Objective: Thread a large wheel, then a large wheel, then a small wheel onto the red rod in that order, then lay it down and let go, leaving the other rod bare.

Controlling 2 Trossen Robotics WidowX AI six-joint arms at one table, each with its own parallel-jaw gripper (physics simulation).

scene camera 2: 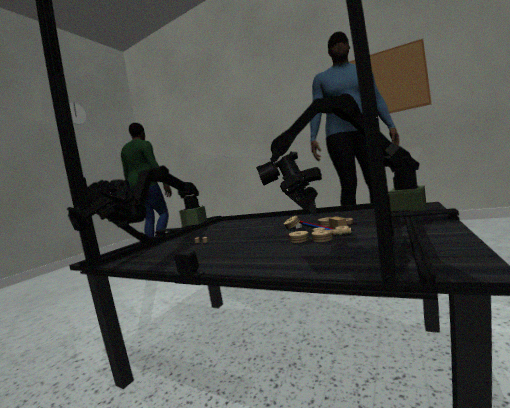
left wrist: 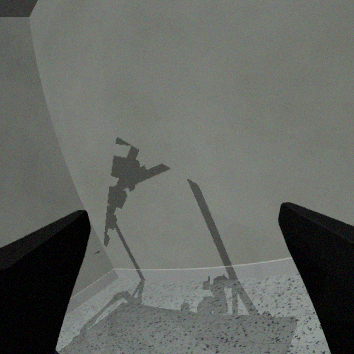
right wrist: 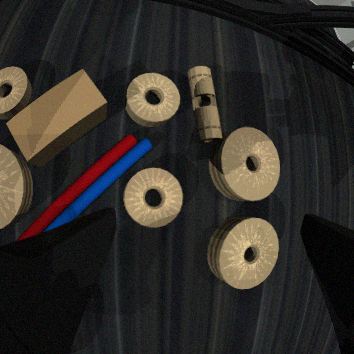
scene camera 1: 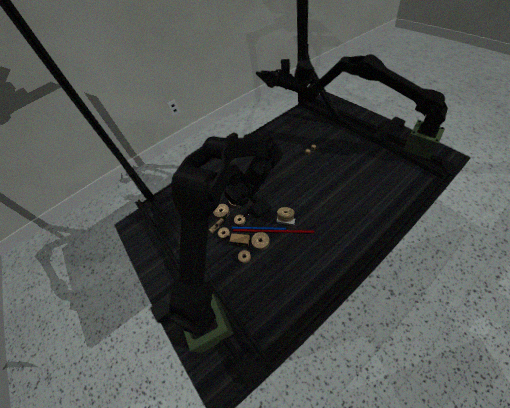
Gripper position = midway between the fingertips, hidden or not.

Note:
My left gripper (scene camera 2: 83,199) is open and holds nothing. My right gripper (scene camera 2: 311,212) is open, holding nothing. Also in view: a blue rod (right wrist: 141,147). On the table rest a red rod (right wrist: 123,145) and a wooden block (right wrist: 43,128).
My left gripper is seen too in the left wrist view (left wrist: 185,217). My right gripper is seen too in the right wrist view (right wrist: 213,222). The left wrist view misses the red rod: it is out of frame. The left wrist view does not show the blue rod: it is out of frame.

